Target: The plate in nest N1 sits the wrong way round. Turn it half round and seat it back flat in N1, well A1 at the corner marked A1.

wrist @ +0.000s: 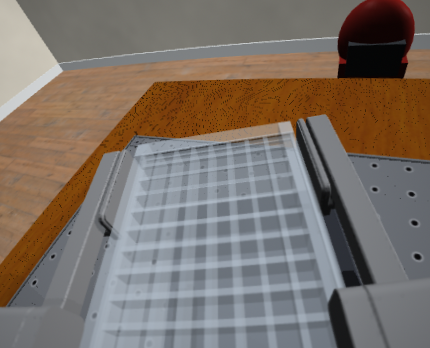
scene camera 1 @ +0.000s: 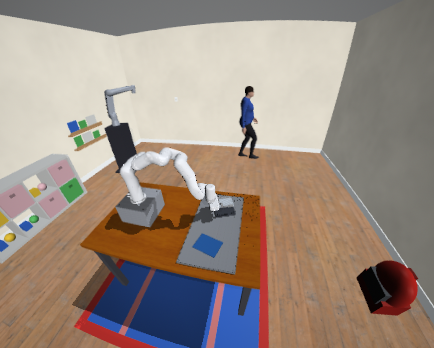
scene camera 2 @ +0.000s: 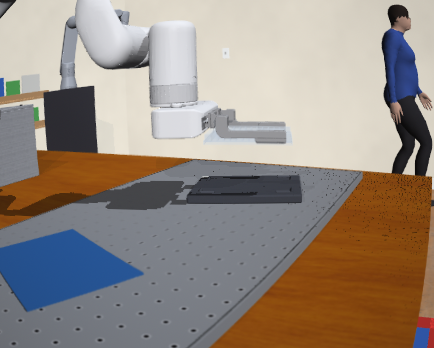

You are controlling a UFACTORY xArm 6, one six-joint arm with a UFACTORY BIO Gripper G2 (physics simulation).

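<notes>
The clear well plate [scene camera 1: 226, 202] [scene camera 2: 214, 138] [wrist: 215, 225] is held about level in the air. My gripper [scene camera 2: 278, 131] [wrist: 215, 167] is shut on it, one finger along each long side. The dark nest [scene camera 1: 225, 212] [scene camera 2: 245, 191] stands on the grey perforated board below the plate, with a visible gap between them in scene camera 2. A dark part seen past the right finger in the wrist view looks like the nest's edge. A small pale mark shows at the nest's back left corner in scene camera 2. The lettering for A1 cannot be read on plate or nest.
The grey perforated board [scene camera 1: 220, 265] [scene camera 2: 200, 270] [wrist: 395, 210] lies on the wooden table [scene camera 1: 170, 255]. A flat blue square [scene camera 1: 207, 245] [scene camera 2: 65, 270] lies on the board, nearer scene camera 2 than the nest. The grey block [scene camera 1: 137, 212] under the arm's base stands at the left. A person [scene camera 1: 248, 120] is beyond the table.
</notes>
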